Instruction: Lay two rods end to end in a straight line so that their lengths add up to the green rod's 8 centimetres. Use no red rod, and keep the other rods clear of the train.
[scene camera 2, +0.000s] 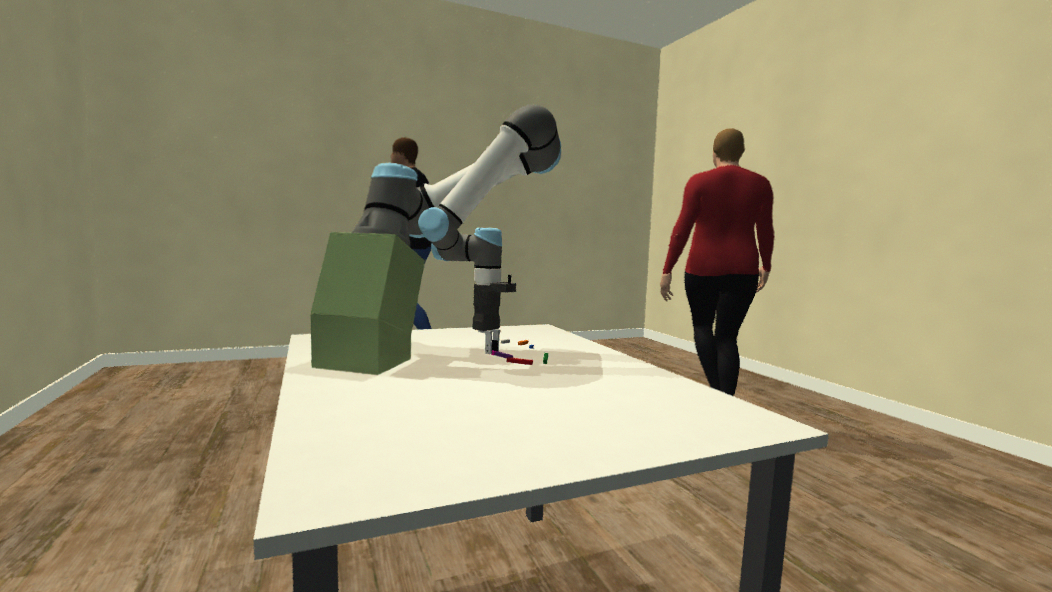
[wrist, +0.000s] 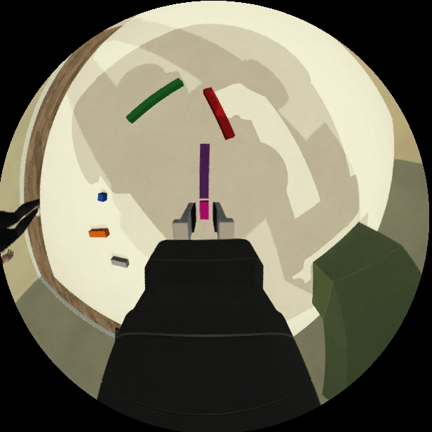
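Where they show: gripper, fingertip midpoint: (scene camera 2: 492, 352); arm's base, origin of the base link: (scene camera 2: 379, 246).
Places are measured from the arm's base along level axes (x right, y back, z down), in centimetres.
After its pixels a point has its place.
In the wrist view a purple rod (wrist: 204, 171) lies straight ahead of the fingers. A short magenta rod (wrist: 204, 210) lies in line with it, end to end, with a very thin light line between their ends. My gripper (wrist: 204, 211) (scene camera 2: 492, 351) @(x 3.7, y -30.1, z 28.7 cm) is open, low at the table, with one finger on each side of the magenta rod and a gap at both sides. The green rod (wrist: 155, 100) (scene camera 2: 545, 358) @(x 15.3, y -41.6, z 28.1 cm) lies apart, ahead and to the left. The red rod (wrist: 219, 114) (scene camera 2: 520, 361) @(x 15.4, y -34.5, z 28.5 cm) lies slanted beyond the purple rod's far end, apart from it.
A blue cube-like piece (wrist: 102, 197) (scene camera 2: 531, 346) @(x -0.7, y -43.5, z 28.4 cm), an orange rod (wrist: 99, 233) (scene camera 2: 523, 342) @(x -6.4, y -43.0, z 28.4 cm) and a grey rod (wrist: 120, 261) (scene camera 2: 505, 340) @(x -9.4, y -38.1, z 28.2 cm) lie at the left in the wrist view. The green robot pedestal (wrist: 370, 280) (scene camera 2: 353, 301) @(x 13.5, y 6.8, z 12.5 cm) stands at the right there. Two people stand beyond the table (scene camera 2: 514, 441).
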